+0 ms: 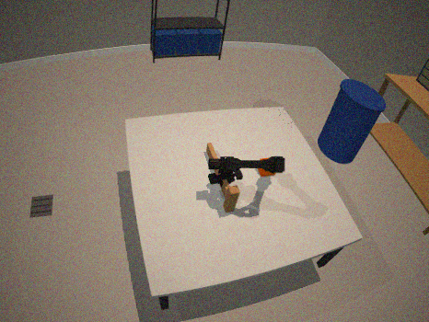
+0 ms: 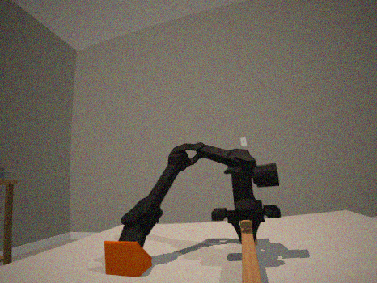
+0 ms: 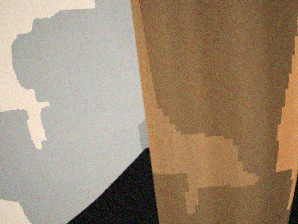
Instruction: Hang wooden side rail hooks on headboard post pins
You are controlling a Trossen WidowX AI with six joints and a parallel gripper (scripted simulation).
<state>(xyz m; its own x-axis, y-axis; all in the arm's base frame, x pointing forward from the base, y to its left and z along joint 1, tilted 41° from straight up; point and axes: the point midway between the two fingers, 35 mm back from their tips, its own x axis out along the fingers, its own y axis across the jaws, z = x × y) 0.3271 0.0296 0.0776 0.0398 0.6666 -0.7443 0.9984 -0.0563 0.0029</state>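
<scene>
Now: the headboard post 130 mm to the left of my gripper tip, 40 mm above it and 10 mm ahead of it.
</scene>
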